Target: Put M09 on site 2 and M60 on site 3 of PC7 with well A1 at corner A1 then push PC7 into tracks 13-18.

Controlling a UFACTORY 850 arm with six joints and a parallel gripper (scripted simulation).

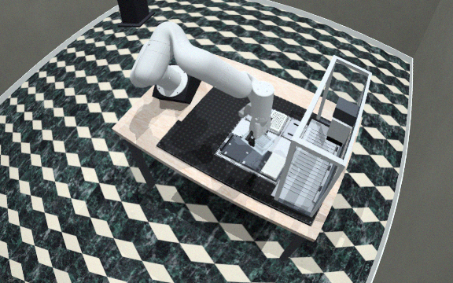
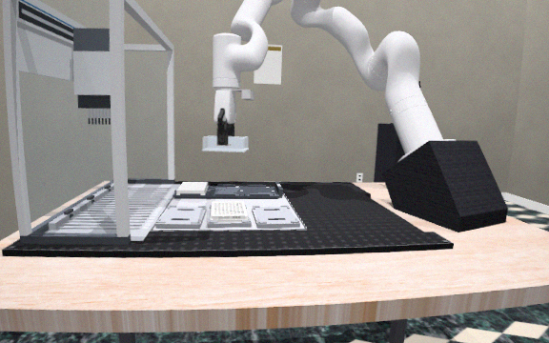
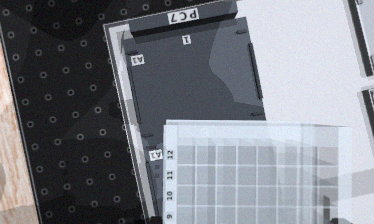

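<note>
The deep-well block M09 is 1 cm below my hand. Round my hand: dark carrier PC7: 15 cm below, 1 cm behind; nest S3: 23 cm to the left, 16 cm below, 15 cm ahead; nest S1: 28 cm to the left, 16 cm below, 6 cm behind.
</note>
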